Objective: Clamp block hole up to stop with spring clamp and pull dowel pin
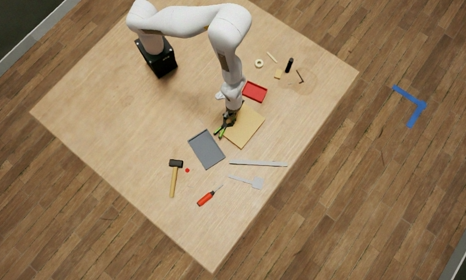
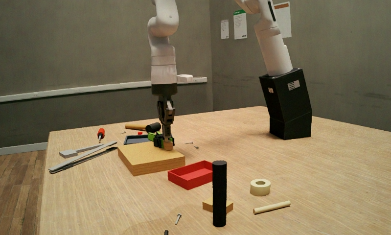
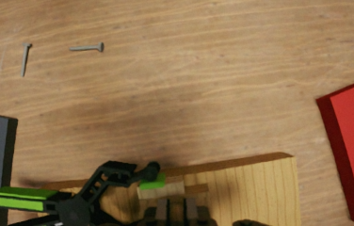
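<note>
Now: the dowel pin 20 mm below my hand. Round my hand: wooden block 40 mm below; then tan bench board 60 mm ahead, 10 mm to the right, 60 mm below; then red tray 180 mm to the left, 80 mm below.
</note>
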